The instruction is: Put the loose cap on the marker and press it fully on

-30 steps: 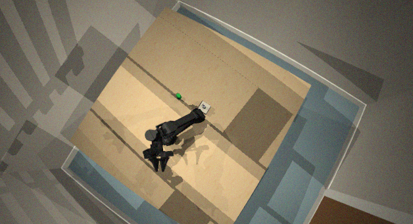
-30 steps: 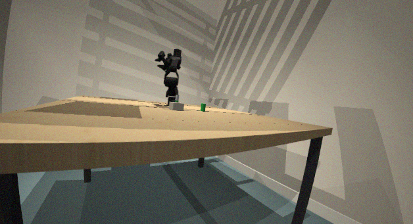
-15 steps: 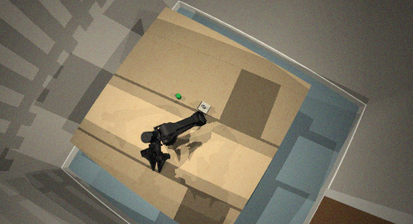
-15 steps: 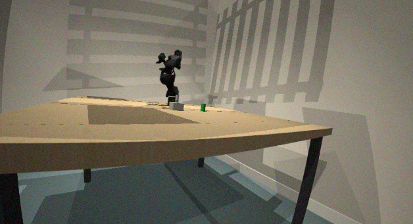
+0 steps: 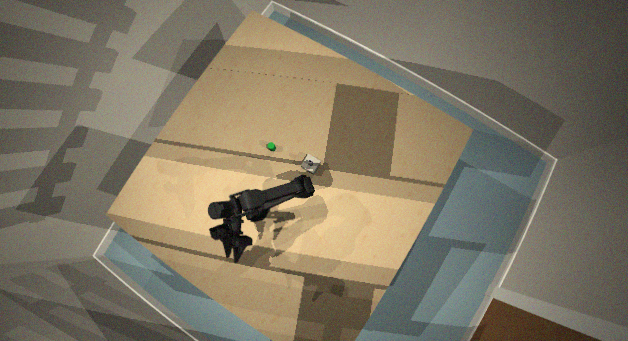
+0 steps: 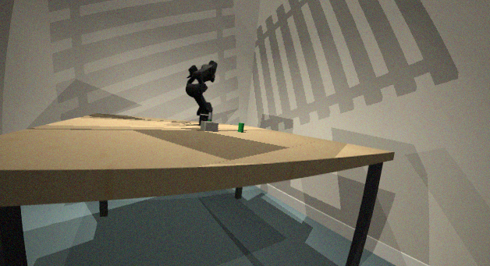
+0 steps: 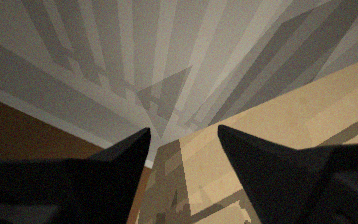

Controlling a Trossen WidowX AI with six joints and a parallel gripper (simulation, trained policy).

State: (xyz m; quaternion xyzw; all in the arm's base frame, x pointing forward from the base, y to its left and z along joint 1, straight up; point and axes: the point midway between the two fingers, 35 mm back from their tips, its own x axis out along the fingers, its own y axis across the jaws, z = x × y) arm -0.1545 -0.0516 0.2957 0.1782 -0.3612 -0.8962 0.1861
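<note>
My gripper tip is now 45 cm short of the green cap, 18 cm to the right of it and 26 cm above it. From my gripper tip the other things lie so: holder block (48 cm ahead, 1 cm to the right, 27 cm below).
</note>
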